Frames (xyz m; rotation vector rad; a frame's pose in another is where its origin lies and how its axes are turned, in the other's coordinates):
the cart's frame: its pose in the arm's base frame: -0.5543 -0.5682 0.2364 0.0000 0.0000 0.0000
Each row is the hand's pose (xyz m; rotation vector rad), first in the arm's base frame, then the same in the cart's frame.
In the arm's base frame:
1: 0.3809 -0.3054 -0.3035 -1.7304 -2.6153 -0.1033
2: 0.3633 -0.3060 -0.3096 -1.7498 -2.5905 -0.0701
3: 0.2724 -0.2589 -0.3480 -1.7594 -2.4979 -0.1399
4: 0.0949 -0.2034 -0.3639 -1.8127 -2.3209 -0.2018
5: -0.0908 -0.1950 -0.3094 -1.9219 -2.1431 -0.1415
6: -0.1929 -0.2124 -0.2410 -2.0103 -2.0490 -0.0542
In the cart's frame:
1: 0.9352 0.2628 -0.5399 -1.7304 -2.6153 -0.1033
2: 0.9176 0.2622 -0.5460 -1.7498 -2.5905 -0.0701
3: 0.8267 0.3093 -0.5844 -1.7594 -2.4979 -0.1399
4: 0.6492 0.3648 -0.6003 -1.8127 -2.3209 -0.2018
5: 0.4635 0.3732 -0.5458 -1.9219 -2.1431 -0.1415
6: 0.3614 0.3558 -0.4774 -2.0103 -2.0490 -0.0542

